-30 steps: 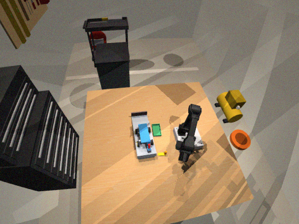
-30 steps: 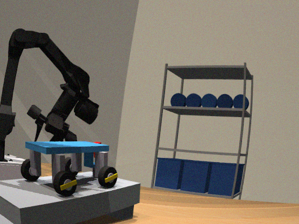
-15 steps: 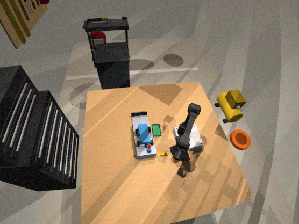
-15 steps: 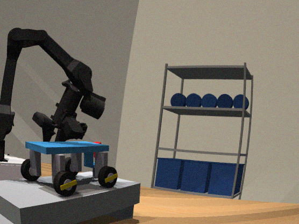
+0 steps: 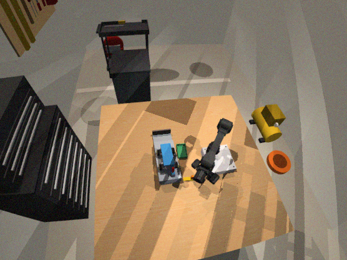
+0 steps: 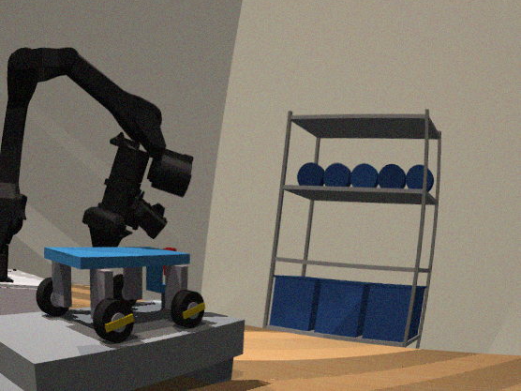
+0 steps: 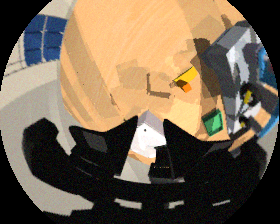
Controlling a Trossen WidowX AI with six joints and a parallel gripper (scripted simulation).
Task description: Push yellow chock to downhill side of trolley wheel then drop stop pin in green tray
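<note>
Right now the yellow chock is 90 mm ahead of my gripper tip, 10 mm to the right of it and 100 mm below it. From my gripper tip the other things lie so: red-headed stop pin (210 mm ahead, 20 mm to the right, 10 mm above); then grey ramp (250 mm ahead, 130 mm to the right, 70 mm below); then blue-topped trolley (250 mm ahead, 130 mm to the right, 10 mm below).
</note>
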